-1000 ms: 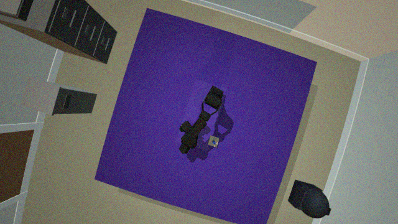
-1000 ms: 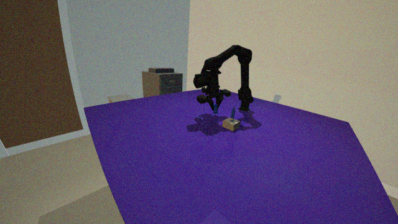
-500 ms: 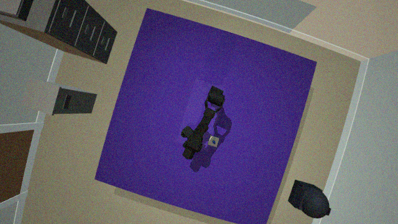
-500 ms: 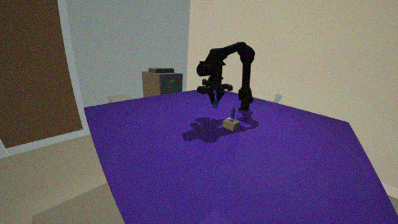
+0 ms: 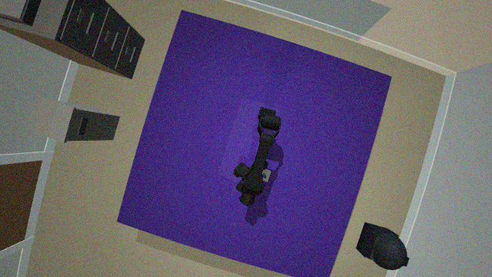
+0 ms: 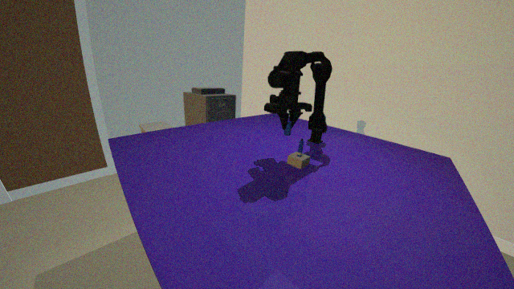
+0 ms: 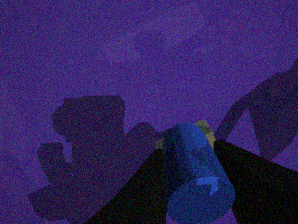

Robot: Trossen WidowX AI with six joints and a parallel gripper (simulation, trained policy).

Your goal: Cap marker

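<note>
My gripper tip is now 10 mm short of the tan holder block, 70 mm to the right of it and 100 mm above it. From my gripper tip the other things lie so: blue marker cap: 10 mm above.
</note>
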